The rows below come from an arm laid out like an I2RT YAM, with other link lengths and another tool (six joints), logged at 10 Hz.
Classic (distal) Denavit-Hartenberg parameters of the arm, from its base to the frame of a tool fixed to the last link. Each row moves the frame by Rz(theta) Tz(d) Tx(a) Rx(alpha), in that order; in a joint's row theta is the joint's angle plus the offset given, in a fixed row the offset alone. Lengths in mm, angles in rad.
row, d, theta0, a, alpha
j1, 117.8, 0, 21.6, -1.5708
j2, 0, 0, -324.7, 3.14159
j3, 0, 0.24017, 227, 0
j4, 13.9, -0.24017, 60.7, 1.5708
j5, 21.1, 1.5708, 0, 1.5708
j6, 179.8, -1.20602, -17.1, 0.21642
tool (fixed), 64.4, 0, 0, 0
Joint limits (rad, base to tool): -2.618..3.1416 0..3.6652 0..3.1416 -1.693..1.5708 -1.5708..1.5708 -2.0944..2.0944
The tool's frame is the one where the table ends.
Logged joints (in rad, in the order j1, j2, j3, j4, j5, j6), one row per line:
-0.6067, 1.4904, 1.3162, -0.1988, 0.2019, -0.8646
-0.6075, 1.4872, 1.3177, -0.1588, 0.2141, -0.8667
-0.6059, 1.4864, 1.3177, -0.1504, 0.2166, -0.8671
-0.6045, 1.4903, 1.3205, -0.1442, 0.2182, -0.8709
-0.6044, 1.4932, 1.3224, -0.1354, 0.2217, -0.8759
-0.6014, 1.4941, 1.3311, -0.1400, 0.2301, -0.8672
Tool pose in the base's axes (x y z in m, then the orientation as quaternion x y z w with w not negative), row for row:
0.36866, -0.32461, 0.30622, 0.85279, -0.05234, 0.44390, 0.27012
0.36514, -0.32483, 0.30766, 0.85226, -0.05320, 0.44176, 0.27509
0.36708, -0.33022, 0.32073, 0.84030, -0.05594, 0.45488, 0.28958
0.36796, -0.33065, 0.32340, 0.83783, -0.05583, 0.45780, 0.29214
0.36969, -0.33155, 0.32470, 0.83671, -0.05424, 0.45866, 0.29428
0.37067, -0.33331, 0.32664, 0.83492, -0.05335, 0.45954, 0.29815
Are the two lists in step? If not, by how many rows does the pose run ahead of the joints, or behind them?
The pose runs 1 row behind the joints: the pose in row i belongs to the joints in row i - 1.
